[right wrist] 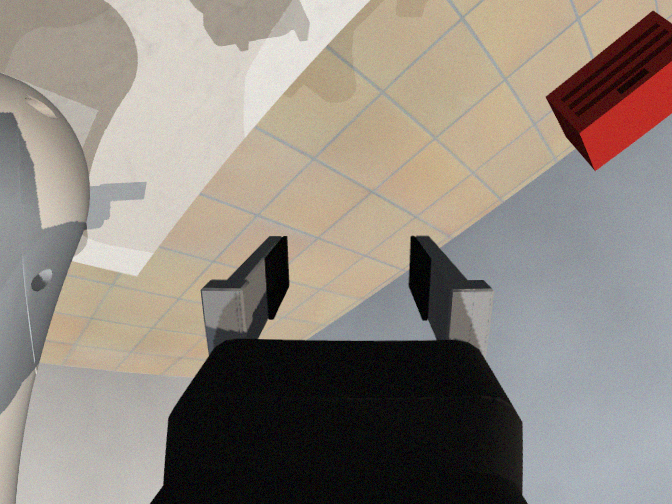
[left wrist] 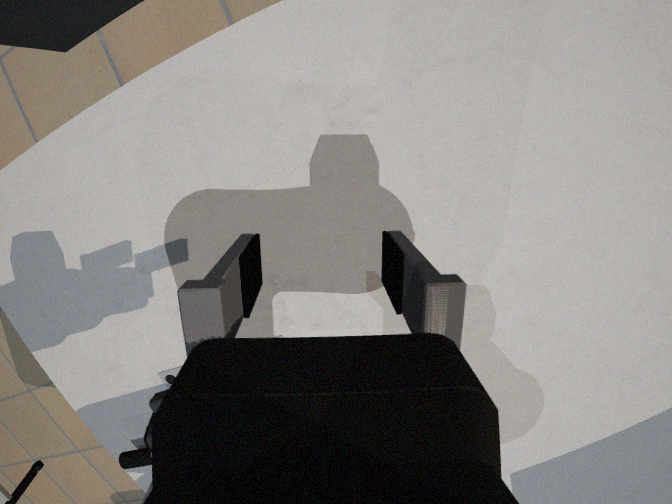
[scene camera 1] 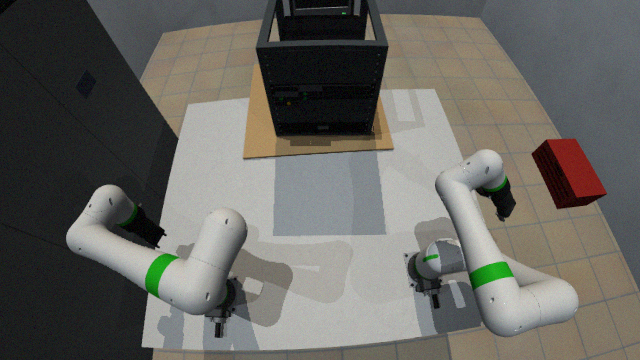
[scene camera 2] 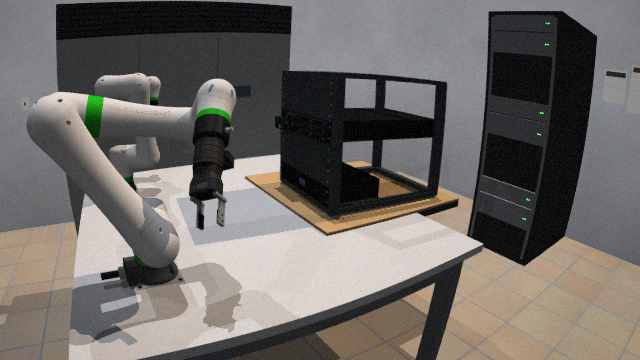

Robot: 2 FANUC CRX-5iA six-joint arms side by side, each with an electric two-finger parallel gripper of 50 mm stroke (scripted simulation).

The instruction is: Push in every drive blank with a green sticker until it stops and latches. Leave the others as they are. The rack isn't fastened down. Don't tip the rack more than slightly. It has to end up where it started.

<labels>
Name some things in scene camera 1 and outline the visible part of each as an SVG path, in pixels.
A black rack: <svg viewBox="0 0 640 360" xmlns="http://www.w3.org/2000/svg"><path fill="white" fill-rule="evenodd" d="M268 0L256 44L256 52L276 136L371 135L389 47L376 1L361 1L360 18L359 15L285 16L284 19L283 1ZM274 85L298 84L299 86L299 84L322 84L323 89L323 84L371 84L370 99L299 101L299 105L276 106ZM368 11L375 40L365 40ZM276 11L280 41L269 42L275 15L274 11Z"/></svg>
</labels>
